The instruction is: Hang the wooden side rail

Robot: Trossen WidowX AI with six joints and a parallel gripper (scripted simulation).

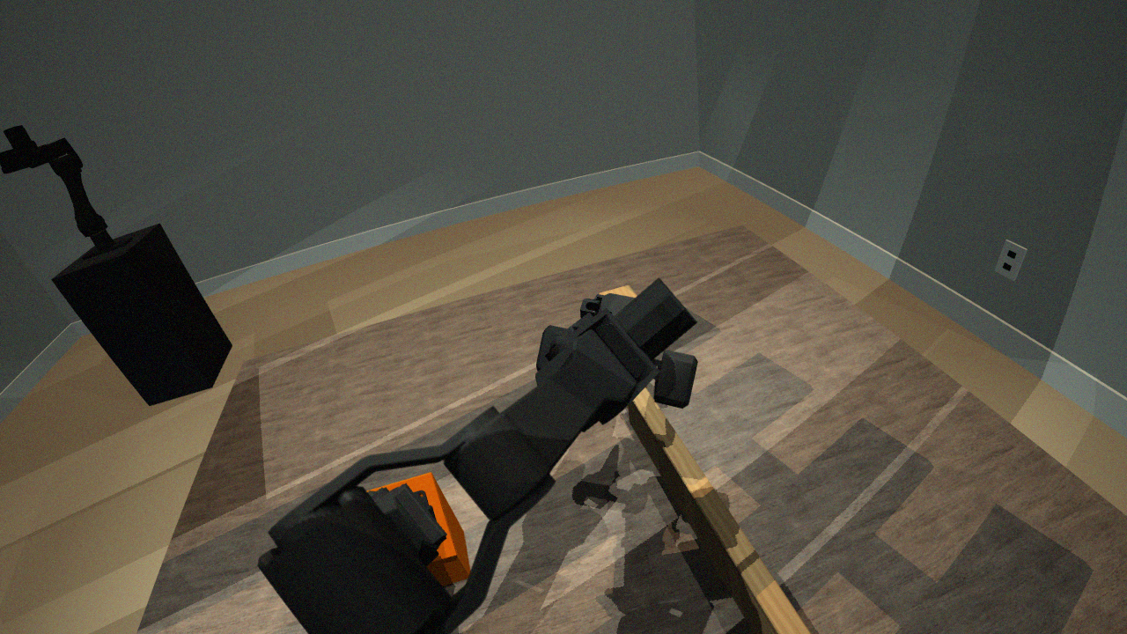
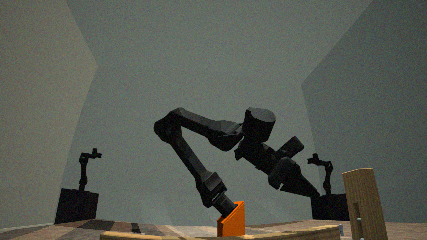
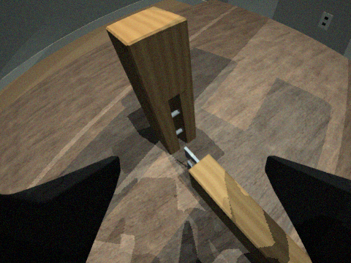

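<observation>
Right now my gripper tip is 3 cm short of the headboard post, 10 cm to the right of it and 5 cm above it.
</observation>
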